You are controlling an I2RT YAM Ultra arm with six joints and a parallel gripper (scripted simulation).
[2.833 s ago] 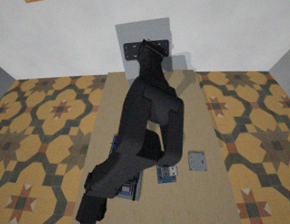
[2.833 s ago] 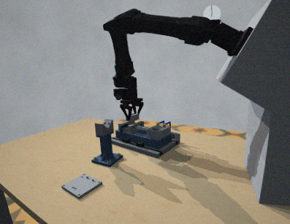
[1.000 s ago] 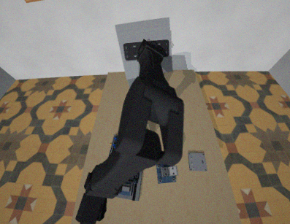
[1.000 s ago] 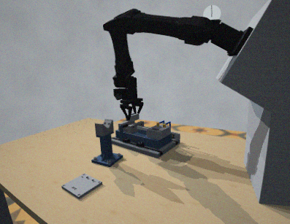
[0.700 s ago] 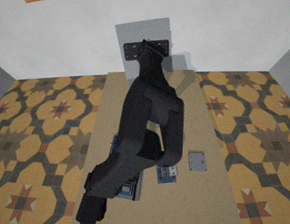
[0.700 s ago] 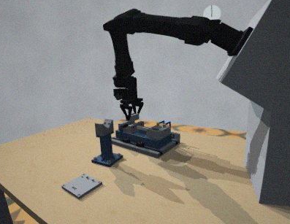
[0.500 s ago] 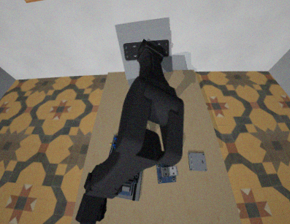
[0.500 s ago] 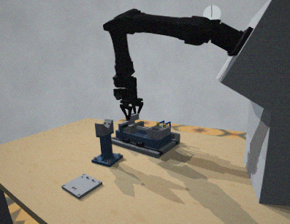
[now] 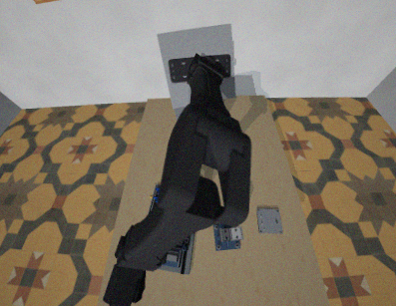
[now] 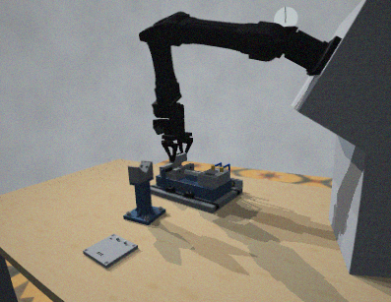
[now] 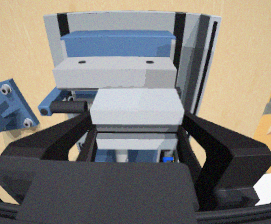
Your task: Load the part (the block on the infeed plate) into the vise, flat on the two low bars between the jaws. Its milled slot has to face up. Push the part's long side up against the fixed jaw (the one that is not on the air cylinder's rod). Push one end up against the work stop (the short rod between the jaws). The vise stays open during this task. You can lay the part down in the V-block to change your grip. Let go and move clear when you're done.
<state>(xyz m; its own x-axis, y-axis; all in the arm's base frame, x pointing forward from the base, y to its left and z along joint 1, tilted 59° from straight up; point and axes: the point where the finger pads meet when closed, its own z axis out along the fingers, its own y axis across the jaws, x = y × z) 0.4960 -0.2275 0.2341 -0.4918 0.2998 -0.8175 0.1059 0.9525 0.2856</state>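
Right now the fixed jaw is 30 mm ahead of my hand, 10 mm to the left of it and 40 mm below it. Round my hand: part (10 mm above); moving jaw (40 mm behind, 30 mm to the left, 40 mm below); work stop (10 mm ahead, 70 mm to the left, 30 mm below).
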